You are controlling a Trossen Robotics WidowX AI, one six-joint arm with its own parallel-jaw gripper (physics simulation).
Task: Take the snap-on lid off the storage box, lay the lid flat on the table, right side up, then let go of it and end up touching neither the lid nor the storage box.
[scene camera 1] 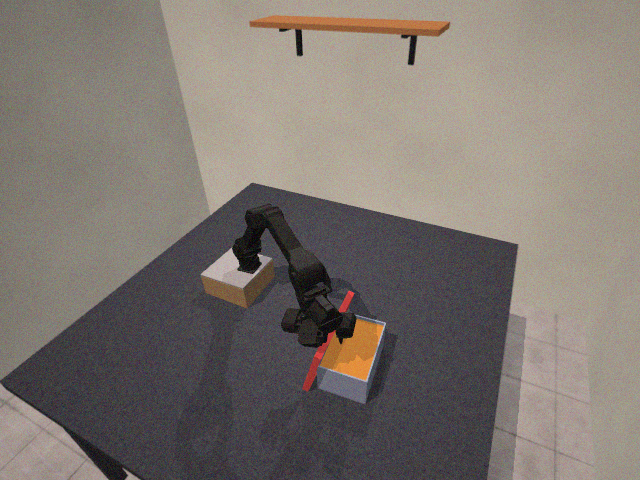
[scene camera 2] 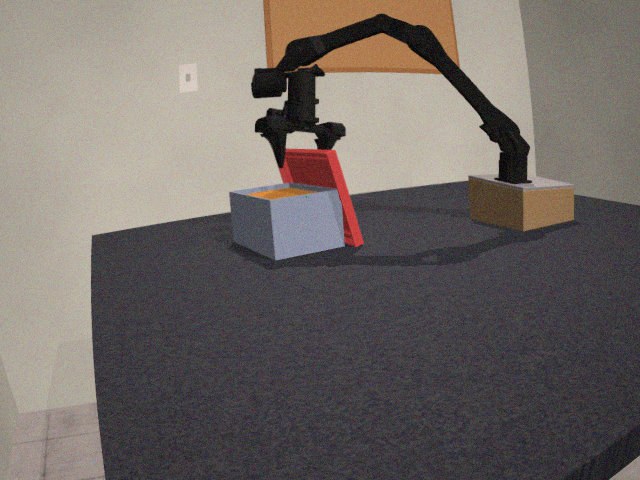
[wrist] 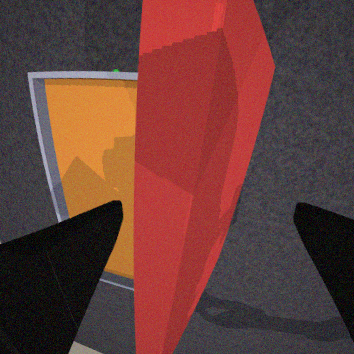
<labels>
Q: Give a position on a red lid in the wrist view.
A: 202,82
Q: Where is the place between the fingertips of my gripper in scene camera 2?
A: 300,169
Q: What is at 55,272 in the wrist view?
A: My gripper.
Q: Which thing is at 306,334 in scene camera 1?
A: My gripper.
</labels>
